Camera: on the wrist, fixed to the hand. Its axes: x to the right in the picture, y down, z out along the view.
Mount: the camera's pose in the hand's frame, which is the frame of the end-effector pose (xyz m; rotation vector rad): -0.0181 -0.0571 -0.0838 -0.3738 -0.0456 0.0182
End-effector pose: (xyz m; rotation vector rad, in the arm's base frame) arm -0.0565 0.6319 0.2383 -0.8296 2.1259 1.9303
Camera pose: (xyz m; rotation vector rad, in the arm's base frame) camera 0.0074 0.5562 0.2103 -0.8151 1.7771 2.3723
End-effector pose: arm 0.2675 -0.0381 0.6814 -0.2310 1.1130 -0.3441
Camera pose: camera 0.1757 -0.0848 0.6808 -0.5558 1.1283 -0.1109
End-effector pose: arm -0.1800 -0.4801 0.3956 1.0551 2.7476 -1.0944
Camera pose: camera -0.1801 -0.4699 0.4981 0.9833 2.7453 -0.5584
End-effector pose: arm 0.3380 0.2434 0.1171 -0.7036 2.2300 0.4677
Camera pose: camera 0.3379 0.1613 0.1794 -0.8526 2.1285 0.9155
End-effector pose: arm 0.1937 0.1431 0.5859 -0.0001 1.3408 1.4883
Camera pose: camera 0.1889 0.0594 0.5261 -0.1926 1.0125 1.7244
